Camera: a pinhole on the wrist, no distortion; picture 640 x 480 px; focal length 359.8 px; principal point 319.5 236.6 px. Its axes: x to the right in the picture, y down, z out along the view. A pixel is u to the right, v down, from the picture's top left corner.
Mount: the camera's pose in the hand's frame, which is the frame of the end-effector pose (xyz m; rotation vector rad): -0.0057 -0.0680 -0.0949 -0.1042 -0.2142 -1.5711
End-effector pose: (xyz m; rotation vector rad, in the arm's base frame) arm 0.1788 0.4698 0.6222 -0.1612 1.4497 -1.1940
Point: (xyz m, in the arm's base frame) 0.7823 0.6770 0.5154
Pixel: 30 98
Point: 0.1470 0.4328 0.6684
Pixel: 389 300
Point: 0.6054 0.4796 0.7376
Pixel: 240 113
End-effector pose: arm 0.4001 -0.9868 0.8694 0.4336 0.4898 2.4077
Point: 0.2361 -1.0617 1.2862
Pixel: 60 388
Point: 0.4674 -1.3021 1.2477
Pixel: 57 122
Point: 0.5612 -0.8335 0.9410
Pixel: 542 261
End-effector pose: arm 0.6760 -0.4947 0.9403 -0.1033 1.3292 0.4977
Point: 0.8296 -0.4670 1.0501
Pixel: 323 175
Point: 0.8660 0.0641 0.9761
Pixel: 61 364
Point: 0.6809 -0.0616 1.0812
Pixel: outside the picture
